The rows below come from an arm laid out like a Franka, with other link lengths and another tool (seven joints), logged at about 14 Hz.
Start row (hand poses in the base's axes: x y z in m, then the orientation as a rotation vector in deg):
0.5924, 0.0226, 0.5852, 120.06, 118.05, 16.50
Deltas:
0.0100, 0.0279, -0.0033, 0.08, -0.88, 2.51
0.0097, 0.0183, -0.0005, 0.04, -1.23, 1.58
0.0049, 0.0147, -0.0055, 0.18, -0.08, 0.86
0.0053, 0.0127, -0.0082, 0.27, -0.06, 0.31
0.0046, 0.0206, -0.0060, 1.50, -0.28, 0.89
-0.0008, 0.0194, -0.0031, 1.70, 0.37, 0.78
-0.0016, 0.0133, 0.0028, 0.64, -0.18, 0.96
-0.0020, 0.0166, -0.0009, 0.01, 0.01, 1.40
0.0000, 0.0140, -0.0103, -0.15, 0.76, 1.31
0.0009, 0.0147, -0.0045, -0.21, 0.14, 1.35
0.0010, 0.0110, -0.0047, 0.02, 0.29, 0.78
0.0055, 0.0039, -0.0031, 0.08, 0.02, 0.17
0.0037, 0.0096, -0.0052, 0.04, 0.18, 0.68
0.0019, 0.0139, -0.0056, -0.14, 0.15, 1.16
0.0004, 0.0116, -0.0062, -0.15, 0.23, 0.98
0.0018, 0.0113, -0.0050, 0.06, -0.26, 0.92
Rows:
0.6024, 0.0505, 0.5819, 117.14, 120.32, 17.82
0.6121, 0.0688, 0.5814, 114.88, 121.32, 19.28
0.6170, 0.0835, 0.5759, 114.07, 122.24, 19.70
0.6223, 0.0962, 0.5677, 113.87, 122.60, 20.11
0.6269, 0.1168, 0.5617, 113.60, 123.74, 22.23
0.6261, 0.1362, 0.5586, 113.93, 125.18, 23.99
0.6245, 0.1495, 0.5614, 113.16, 126.25, 25.04
0.6225, 0.1661, 0.5605, 111.74, 127.77, 25.23
0.6225, 0.1801, 0.5502, 110.80, 129.60, 24.55
0.6234, 0.1948, 0.5457, 109.37, 131.07, 24.33
0.6244, 0.2058, 0.5410, 108.73, 132.07, 24.20
0.6299, 0.2097, 0.5379, 108.60, 132.28, 24.30
0.6336, 0.2193, 0.5327, 108.00, 133.11, 24.27
0.6355, 0.2332, 0.5271, 106.77, 134.37, 24.09
0.6359, 0.2448, 0.5209, 105.78, 135.49, 23.81
0.6377, 0.2561, 0.5159, 104.62, 136.27, 24.19

